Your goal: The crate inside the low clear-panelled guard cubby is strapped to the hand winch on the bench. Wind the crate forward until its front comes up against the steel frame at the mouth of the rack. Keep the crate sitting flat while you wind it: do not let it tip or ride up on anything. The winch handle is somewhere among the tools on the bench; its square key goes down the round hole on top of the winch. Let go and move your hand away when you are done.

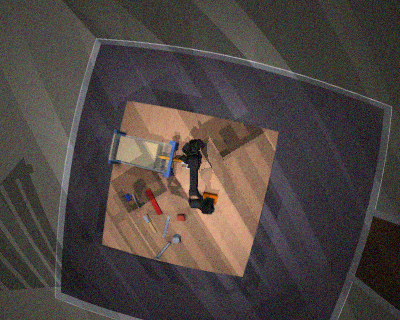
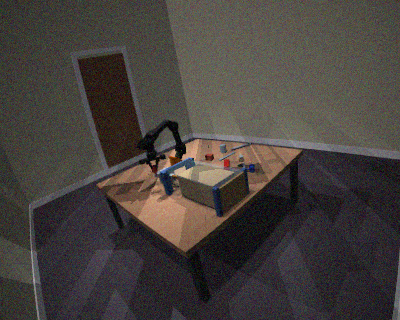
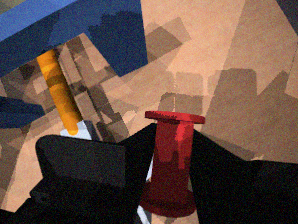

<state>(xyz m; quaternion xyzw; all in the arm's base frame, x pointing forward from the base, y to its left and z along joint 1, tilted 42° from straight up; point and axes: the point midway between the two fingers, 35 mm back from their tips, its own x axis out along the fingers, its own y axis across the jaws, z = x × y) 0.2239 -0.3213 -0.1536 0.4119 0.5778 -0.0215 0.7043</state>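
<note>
Right now the red-knobbed winch handle is 30 mm behind my gripper tip, 40 mm to the left of it and 30 mm below it. The rest, counted from my gripper tip: blue frame (110 mm ahead, 110 mm to the left, 30 mm below); then grey hand winch (60 mm behind, 100 mm to the left, 100 mm below); then red knob (10 mm behind, 10 mm to the left).
</note>
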